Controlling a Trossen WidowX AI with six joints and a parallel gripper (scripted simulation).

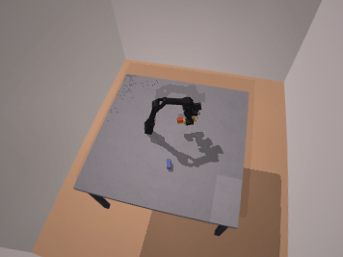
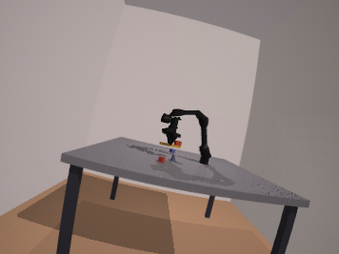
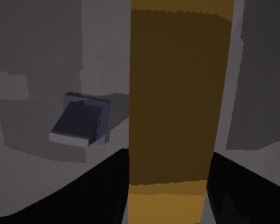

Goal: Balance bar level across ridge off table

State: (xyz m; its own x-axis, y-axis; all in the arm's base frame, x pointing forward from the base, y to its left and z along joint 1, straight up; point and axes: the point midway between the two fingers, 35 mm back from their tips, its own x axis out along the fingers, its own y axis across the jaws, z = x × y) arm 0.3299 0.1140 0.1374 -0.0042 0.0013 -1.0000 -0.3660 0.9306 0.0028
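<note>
My gripper tip is 4 cm short of the red cube, 19 cm to the right of it and 9 cm above it. The rest, counted from my gripper tip: blue ridge block: 8 cm behind, 39 cm to the right, 9 cm below.
</note>
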